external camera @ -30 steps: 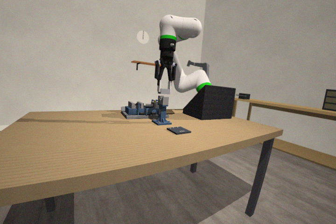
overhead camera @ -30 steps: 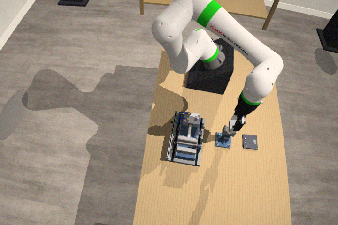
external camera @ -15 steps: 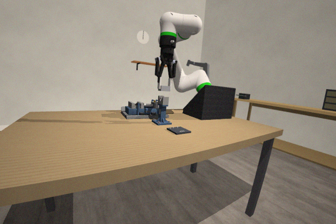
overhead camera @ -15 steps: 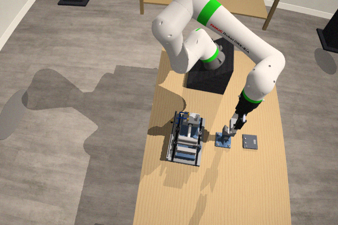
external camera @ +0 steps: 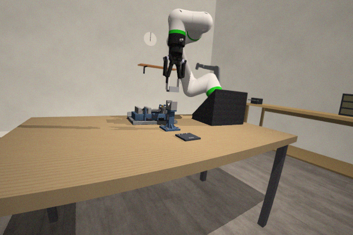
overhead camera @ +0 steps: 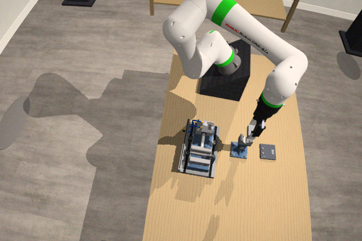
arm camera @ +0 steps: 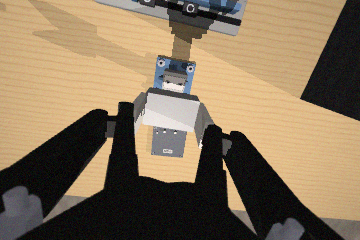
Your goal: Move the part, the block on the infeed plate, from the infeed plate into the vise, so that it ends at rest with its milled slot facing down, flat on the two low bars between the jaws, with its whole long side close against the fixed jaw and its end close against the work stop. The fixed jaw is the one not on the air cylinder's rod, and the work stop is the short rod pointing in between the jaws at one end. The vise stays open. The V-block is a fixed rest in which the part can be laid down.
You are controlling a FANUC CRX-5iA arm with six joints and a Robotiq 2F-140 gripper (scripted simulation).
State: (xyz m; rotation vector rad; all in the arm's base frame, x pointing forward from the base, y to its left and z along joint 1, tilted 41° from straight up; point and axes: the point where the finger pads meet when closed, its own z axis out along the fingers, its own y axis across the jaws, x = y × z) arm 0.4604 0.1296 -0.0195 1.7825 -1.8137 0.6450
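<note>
Right now my hand is 220 mm to the left of the moving jaw, 170 mm above it and 60 mm short of it. Round my hand: V-block post 190 mm below; part 30 mm below; work stop 170 mm to the right, 160 mm below, 100 mm ahead.
</note>
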